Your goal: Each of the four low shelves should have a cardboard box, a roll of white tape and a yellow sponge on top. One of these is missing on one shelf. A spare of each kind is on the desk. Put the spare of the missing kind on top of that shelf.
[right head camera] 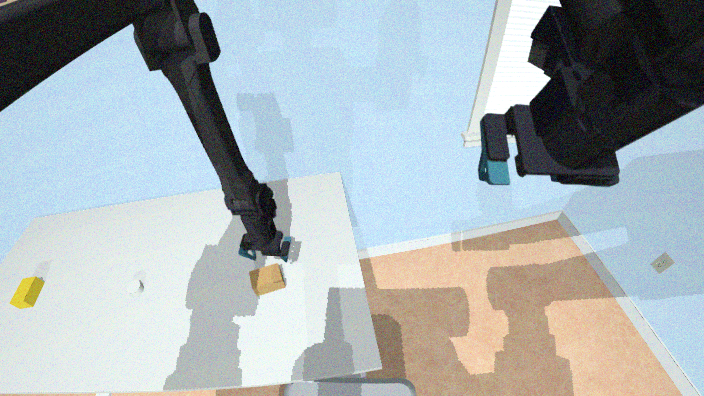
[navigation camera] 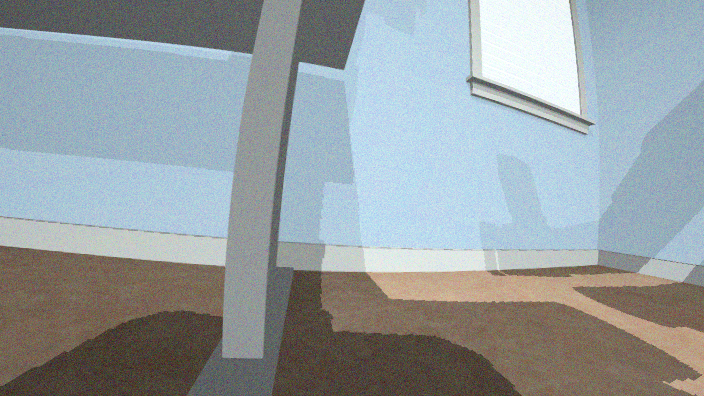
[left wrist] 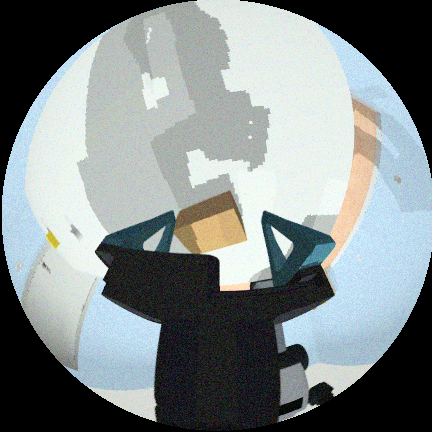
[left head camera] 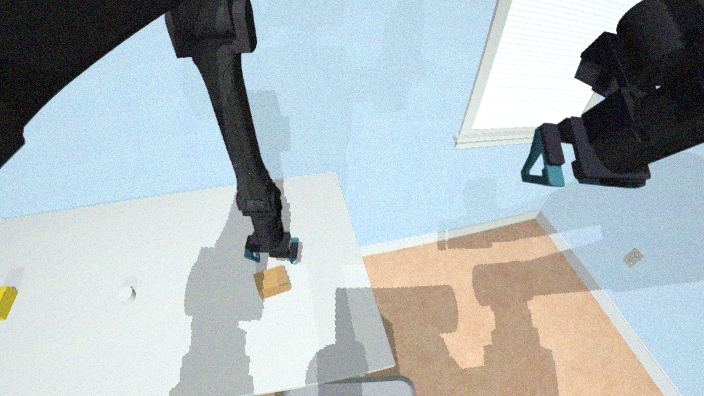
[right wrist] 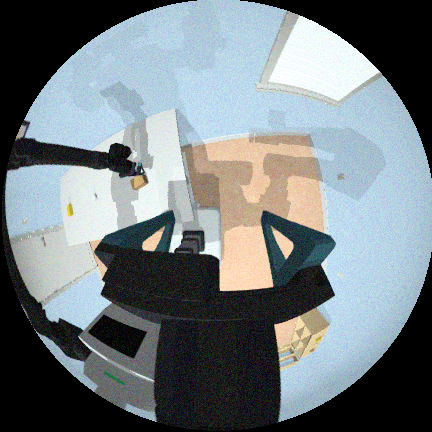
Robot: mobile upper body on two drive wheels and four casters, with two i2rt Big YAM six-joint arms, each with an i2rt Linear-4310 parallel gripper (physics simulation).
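Frame: origin at the left arm's base, x right, y back, z down, level; millimetres.
Seen in the pictures: left gripper, fingertip midpoint: (right head camera: 271, 259) (left wrist: 217, 214) (left head camera: 275, 261) (right wrist: 137, 172); right gripper, fingertip midpoint: (right head camera: 516, 175) (left head camera: 551, 177) (right wrist: 217, 214).
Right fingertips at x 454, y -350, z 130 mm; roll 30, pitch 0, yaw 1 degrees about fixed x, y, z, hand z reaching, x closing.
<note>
A point is followed by its place in that frame.
A cardboard box (left head camera: 274, 281) @(x 3, y -488, z 640 mm) (right head camera: 268, 279) @(x 3, y -487, z 640 mm) (left wrist: 220, 232) @(x 6, y -506, z 640 mm) (right wrist: 139, 182) @(x 13, y -488, z 640 mm) sits on the white desk (left head camera: 325, 200) @(x 138, y -849, z 690 mm) (right head camera: 100, 350) @(x -501, y -225, z 690 mm) (left wrist: 300, 100) @(x 114, y -683, z 690 mm). A roll of white tape (left head camera: 128, 293) @(x -456, y -435, z 666 mm) (right head camera: 136, 286) @(x -457, y -435, z 666 mm) stands left of it, and a yellow sponge (left head camera: 7, 301) @(x -907, y -367, z 668 mm) (right head camera: 26, 292) @(x -907, y -347, z 645 mm) (right wrist: 70, 209) @(x -905, y -356, z 666 mm) lies farther left. My left gripper (left head camera: 274, 260) @(x 3, y -545, z 626 mm) (right head camera: 267, 258) @(x 3, y -545, z 626 mm) (left wrist: 217, 214) @(x 3, y -545, z 626 mm) is open and empty, close above the box, which shows between and beyond its fingers. My right gripper (left head camera: 575, 184) (right head camera: 537, 181) @(x 454, y -350, z 130 mm) (right wrist: 217, 214) @(x 454, y -350, z 130 mm) is open and empty, up in the air right of the desk. A wooden low shelf (right wrist: 316, 327) @(x 2033, y 1569, z 899 mm) shows partly in the right wrist view.
A desk leg (navigation camera: 255, 200) @(x 124, y -576, z 1189 mm) stands in front of the navigation camera. The grey base edge (left head camera: 350, 387) @(x 227, y -282, z 1150 mm) (right head camera: 350, 387) @(x 228, y -281, z 1149 mm) is at the desk's near right corner. Blue walls stand behind the desk and at the right. A window (navigation camera: 527, 50) @(x 1099, y -1232, z 293 mm) is in the wall.
</note>
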